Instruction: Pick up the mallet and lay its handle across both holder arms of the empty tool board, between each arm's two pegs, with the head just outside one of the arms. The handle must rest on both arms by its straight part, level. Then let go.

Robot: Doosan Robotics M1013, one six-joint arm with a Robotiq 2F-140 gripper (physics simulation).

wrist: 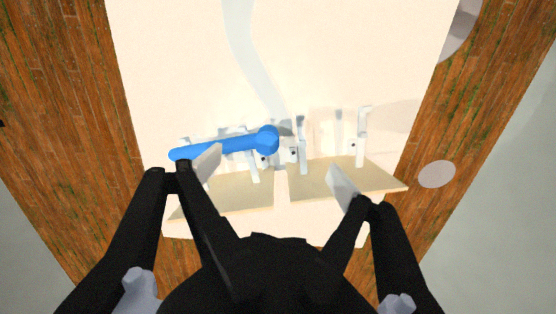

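A blue mallet point(266, 142) is here in the scene. I can see a tool board point(306, 178) as well as a tool board point(246, 191), and with them my gripper point(276, 162).
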